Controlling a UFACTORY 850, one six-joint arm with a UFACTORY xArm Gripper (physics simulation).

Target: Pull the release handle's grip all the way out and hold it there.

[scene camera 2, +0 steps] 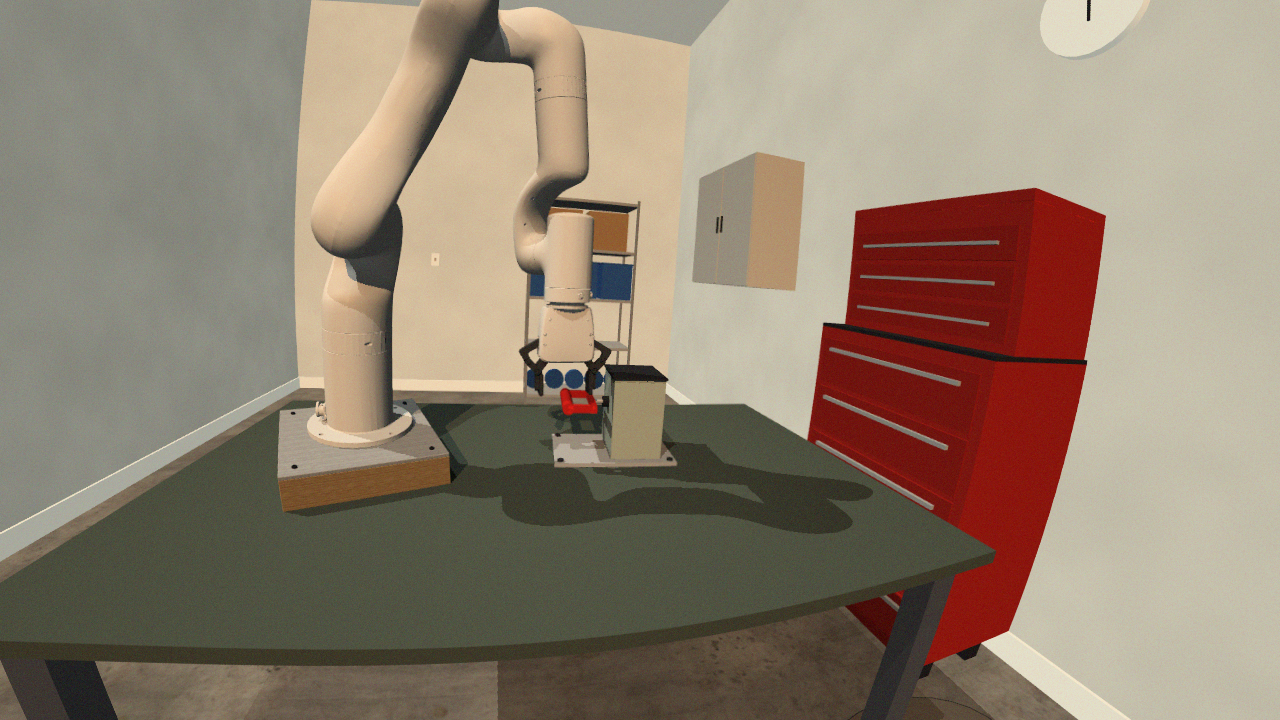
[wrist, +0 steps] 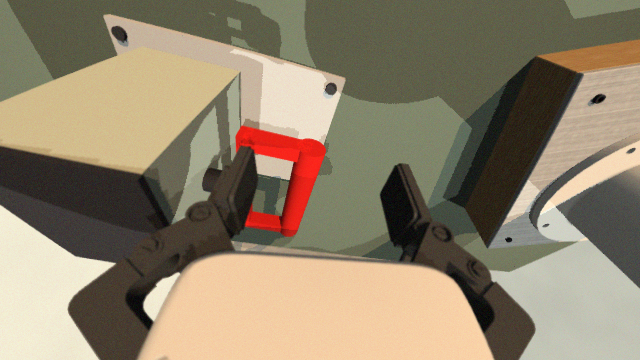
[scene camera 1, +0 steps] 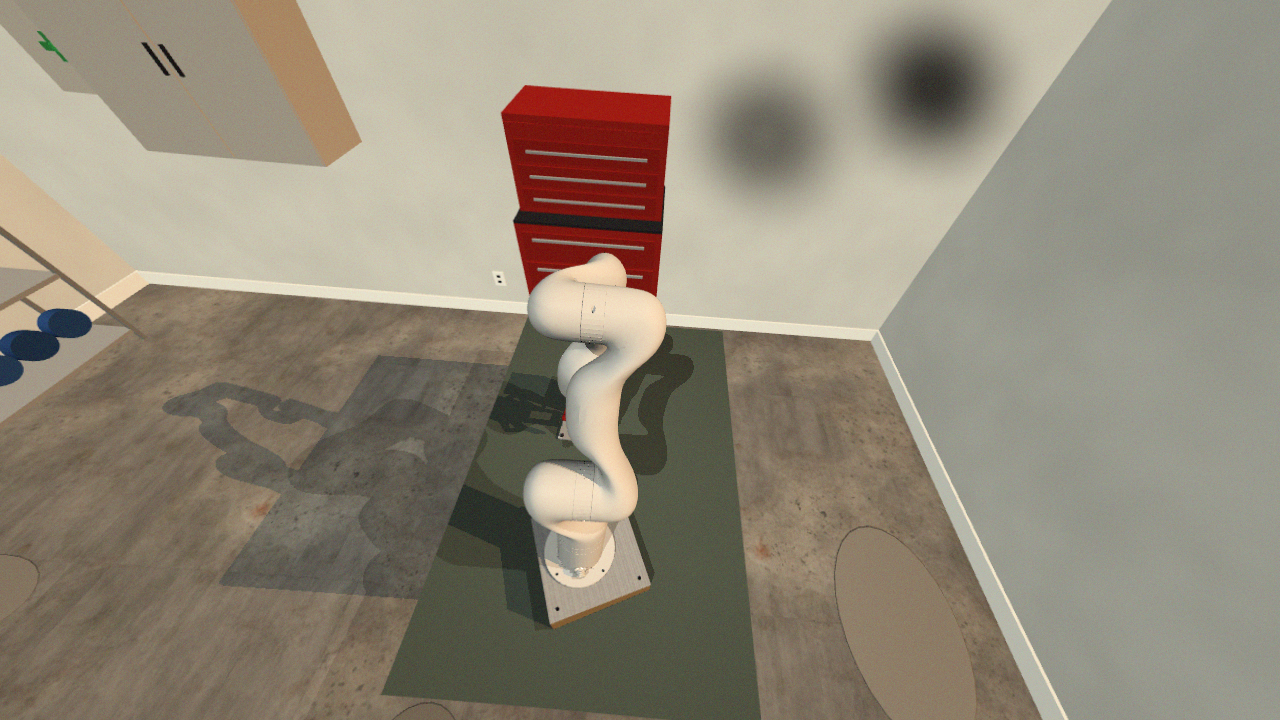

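Note:
The release handle's red grip (scene camera 1: 563, 417) (scene camera 2: 580, 404) (wrist: 301, 192) is a rectangular loop standing out from the side of a beige housing (scene camera 2: 637, 420) (wrist: 120, 105) with a black top. A short dark shaft (wrist: 212, 180) shows between loop and housing. The housing stands on a pale base plate (scene camera 1: 563, 432) (scene camera 2: 572, 451) (wrist: 295, 97). My gripper (scene camera 2: 564, 392) (wrist: 323, 171) is open, pointing down at the grip. In the wrist view, the left finger overlaps the loop's housing side, and the outer bar appears between the fingers, nearer the left one. Whether a finger touches the loop is unclear.
The arm's wood-edged mounting block (scene camera 1: 595, 604) (scene camera 2: 362, 479) (wrist: 520, 145) stands on the green table (scene camera 1: 689, 573) (scene camera 2: 447, 573), on the grip's outer side. A red tool cabinet (scene camera 1: 586, 152) (scene camera 2: 939, 295) stands beyond the table. The arm covers most of the housing in scene camera 1.

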